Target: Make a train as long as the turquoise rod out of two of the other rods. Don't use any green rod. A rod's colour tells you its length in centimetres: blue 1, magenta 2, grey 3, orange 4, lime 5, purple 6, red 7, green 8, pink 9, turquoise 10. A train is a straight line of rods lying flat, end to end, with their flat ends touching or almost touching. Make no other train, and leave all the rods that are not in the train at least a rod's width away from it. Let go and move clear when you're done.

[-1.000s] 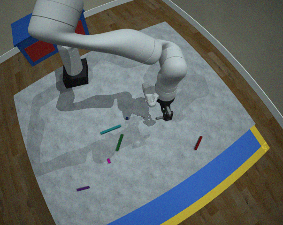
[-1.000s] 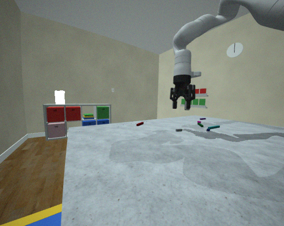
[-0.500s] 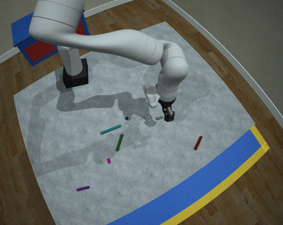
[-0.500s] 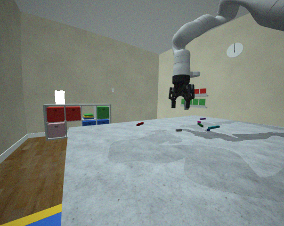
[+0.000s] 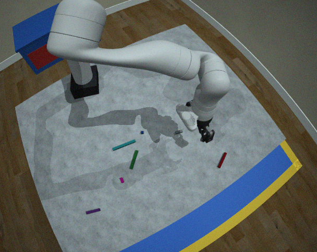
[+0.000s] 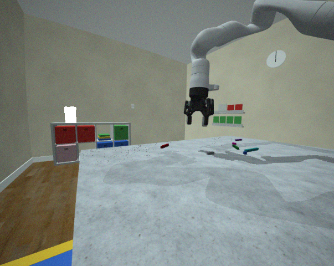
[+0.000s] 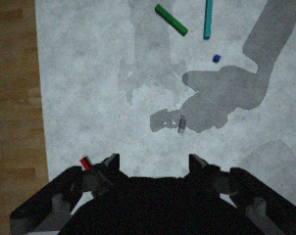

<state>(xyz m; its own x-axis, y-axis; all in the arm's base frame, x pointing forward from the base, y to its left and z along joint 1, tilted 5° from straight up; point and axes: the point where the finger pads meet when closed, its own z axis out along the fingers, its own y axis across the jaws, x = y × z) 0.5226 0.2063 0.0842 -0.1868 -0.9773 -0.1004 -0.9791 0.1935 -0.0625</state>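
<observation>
Right now the red rod is 150 mm ahead of my hand, 40 mm to the left of it and 110 mm below it. The rest, counted from my hand: small blue rod 150 mm behind, 140 mm to the right, 110 mm below; grey rod 60 mm behind, 20 mm to the right, 110 mm below; green rod 80 mm behind, 240 mm to the right, 110 mm below.
</observation>
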